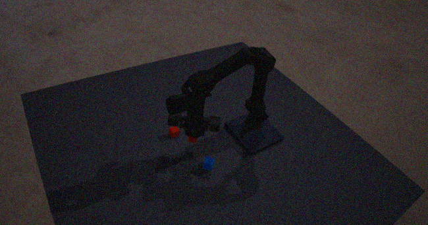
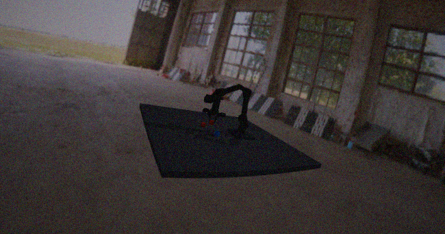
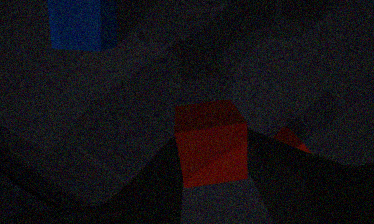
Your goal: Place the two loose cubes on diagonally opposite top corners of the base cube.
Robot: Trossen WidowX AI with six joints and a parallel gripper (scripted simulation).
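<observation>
Now: the blue cube 3 cm behind my gripper tip, 10 cm to the left of it and 6 cm below it. Also, from my gripper tip: red cube (right at my gripper tip).
</observation>
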